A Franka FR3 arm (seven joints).
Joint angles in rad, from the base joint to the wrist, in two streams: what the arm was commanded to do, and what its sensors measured. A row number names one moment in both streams.
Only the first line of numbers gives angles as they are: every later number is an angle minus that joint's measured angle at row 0.
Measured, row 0:
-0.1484, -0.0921, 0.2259, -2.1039, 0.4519, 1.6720, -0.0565
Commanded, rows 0 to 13:
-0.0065, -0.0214, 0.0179, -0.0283, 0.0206, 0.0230, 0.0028
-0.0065, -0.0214, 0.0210, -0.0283, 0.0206, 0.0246, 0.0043
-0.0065, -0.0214, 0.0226, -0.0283, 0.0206, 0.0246, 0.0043
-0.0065, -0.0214, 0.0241, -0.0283, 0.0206, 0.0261, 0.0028
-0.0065, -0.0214, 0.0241, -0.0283, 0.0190, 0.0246, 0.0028
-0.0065, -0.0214, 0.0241, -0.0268, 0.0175, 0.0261, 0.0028
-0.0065, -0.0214, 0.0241, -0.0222, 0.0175, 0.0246, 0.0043
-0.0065, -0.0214, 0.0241, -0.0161, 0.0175, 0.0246, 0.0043
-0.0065, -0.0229, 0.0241, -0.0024, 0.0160, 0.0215, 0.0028
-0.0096, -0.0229, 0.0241, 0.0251, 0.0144, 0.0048, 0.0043
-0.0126, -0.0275, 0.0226, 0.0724, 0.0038, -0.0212, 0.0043
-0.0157, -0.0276, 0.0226, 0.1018, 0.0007, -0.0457, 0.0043
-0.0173, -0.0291, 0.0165, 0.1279, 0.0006, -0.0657, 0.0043
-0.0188, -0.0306, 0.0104, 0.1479, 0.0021, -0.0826, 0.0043
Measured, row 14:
-0.0010, -0.0112, 0.0184, 0.0713, 0.0124, -0.0192, -0.0010
